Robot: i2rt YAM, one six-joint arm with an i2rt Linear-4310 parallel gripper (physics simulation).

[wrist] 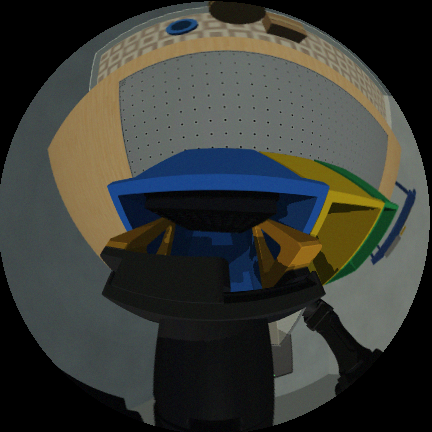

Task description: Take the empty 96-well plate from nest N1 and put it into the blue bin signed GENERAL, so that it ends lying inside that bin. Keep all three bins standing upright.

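Frame: origin at the arm's base, x ahead, y left, z up, level; metres.
Where they show: gripper, between the fingertips: (213,217).
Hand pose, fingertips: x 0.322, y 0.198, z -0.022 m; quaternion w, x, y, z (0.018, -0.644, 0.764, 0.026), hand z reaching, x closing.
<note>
Things, the pixels of their top centre, and the offset from my fingertips. "spot": a spot on its surface instead. Level surfaces: height alone.
- blue bin, centre of its top: (215,276) 0.028 m back, 0.000 m left, 0.052 m up
- yellow bin, centre of its top: (327,264) 0.048 m back, 0.132 m right, 0.052 m up
- green bin, a spot on its surface: (361,252) spot: 0.113 m back, 0.314 m right, 0.033 m up
- perforated grey board, height of its surface: 0.127 m down
- wooden table, height of its surface: 0.140 m down
The black 96-well plate (212,206) is in the wrist view's middle, tilted, with its wells partly in shadow. My gripper (213,217) is shut on it, one orange finger at each side. The plate is at the mouth of the blue bin (217,185), within the outline of its rim; how deep it sits is hard to tell. The blue bin stands upright. Its GENERAL sign and nest N1 do not show. The gripper body hides the near part of the bin.
A yellow bin (350,227) stands upright right of the blue bin, with a green bin (361,252) beyond it. A perforated grey board (225,95) lies behind, framed by the wooden table (80,185). A blue rack-like object (406,215) is at far right, a black jointed object (342,332) lower right.
</note>
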